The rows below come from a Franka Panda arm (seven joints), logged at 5 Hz.
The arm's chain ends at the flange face. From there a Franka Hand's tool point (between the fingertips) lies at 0.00 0.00 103.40 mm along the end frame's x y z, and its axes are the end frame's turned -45 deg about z.
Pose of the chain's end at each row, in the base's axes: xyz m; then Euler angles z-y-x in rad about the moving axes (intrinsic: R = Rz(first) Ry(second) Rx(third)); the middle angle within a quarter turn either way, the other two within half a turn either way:
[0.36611 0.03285 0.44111 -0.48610 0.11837 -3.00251]
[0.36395 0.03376 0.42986 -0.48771 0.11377 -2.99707]
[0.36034 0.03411 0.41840 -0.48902 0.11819 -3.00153]
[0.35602 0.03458 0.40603 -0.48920 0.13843 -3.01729]
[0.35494 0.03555 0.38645 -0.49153 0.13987 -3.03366]
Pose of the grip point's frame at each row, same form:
[0.36211 0.05117 0.33943 0.28978 -0.01384 -2.95973]
[0.36067 0.05236 0.32820 0.28753 -0.02091 -2.95909]
[0.35646 0.05252 0.31673 0.28674 -0.01465 -2.95916]
[0.34955 0.05255 0.30441 0.28857 0.01074 -2.95612]
[0.34756 0.05213 0.28466 0.28833 0.02315 -2.96665]

